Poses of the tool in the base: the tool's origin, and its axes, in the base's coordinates. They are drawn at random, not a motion.
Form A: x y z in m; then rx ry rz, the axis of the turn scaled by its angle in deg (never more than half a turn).
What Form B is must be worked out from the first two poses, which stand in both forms.
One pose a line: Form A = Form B
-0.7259, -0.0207, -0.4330, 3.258, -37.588, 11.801 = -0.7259, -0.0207, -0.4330, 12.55, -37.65, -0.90
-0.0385, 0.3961, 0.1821, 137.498, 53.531, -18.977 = -0.0385, 0.3961, 0.1821, 37.05, 23.91, 154.46
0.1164, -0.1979, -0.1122, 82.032, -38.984, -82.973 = 0.1164, -0.1979, -0.1122, -80.95, 25.41, 79.93
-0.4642, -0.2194, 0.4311, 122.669, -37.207, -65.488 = -0.4642, -0.2194, 0.4311, -52.84, 33.30, 121.30
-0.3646, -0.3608, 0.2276, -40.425, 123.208, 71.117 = -0.3646, -0.3608, 0.2276, -166.90, 43.28, 125.23
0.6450, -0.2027, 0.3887, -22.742, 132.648, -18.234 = 0.6450, -0.2027, 0.3887, -150.76, 39.95, -153.51
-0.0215, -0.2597, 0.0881, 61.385, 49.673, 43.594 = -0.0215, -0.2597, 0.0881, 61.78, 12.75, 76.31
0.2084, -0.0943, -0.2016, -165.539, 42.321, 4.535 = 0.2084, -0.0943, -0.2016, -28.32, 5.17, -171.93
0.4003, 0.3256, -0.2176, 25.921, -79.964, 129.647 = 0.4003, 0.3256, -0.2176, 167.01, -29.37, -59.91
